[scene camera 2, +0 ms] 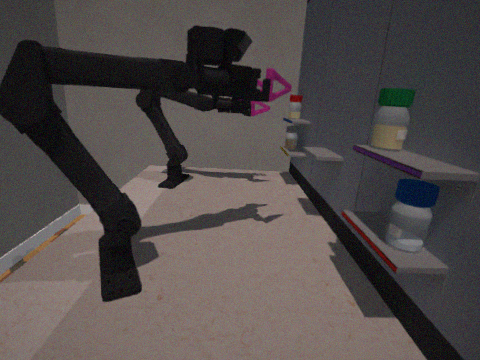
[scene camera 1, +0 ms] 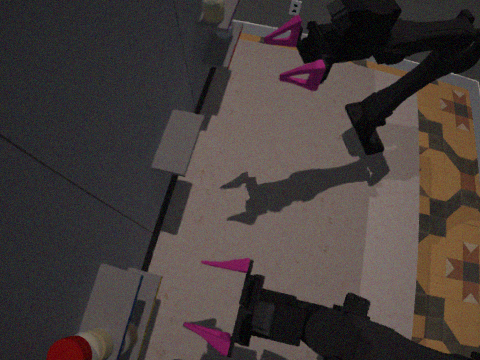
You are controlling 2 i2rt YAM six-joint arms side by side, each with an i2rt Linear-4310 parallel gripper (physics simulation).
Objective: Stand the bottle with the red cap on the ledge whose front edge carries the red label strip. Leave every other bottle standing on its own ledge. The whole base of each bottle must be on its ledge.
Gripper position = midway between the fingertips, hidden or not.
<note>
I see my left gripper [scene camera 1: 193,292], my right gripper [scene camera 1: 271,58], a blue-capped bottle [scene camera 2: 410,217] and a red-strip ledge [scene camera 2: 373,224].
My right gripper is seen too in scene camera 2 [scene camera 2: 278,88]. The red-strip ledge is seen too in scene camera 1 [scene camera 1: 219,53].
</note>
